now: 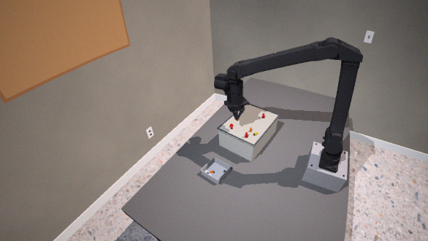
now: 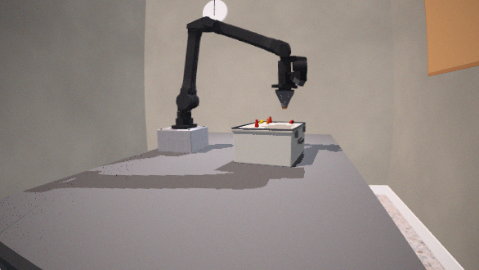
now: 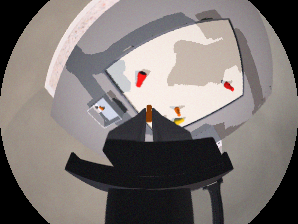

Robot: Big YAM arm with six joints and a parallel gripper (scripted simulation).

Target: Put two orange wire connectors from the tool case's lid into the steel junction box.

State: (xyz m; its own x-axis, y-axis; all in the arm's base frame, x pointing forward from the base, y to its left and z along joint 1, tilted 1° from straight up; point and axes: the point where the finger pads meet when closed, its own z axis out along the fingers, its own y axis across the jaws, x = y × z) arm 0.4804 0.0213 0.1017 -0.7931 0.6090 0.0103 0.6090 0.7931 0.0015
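The steel junction box is 21 cm to the left of my hand and 20 cm below it. Also, from my hand: tool case 3 cm behind, 10 cm to the right, 11 cm below.
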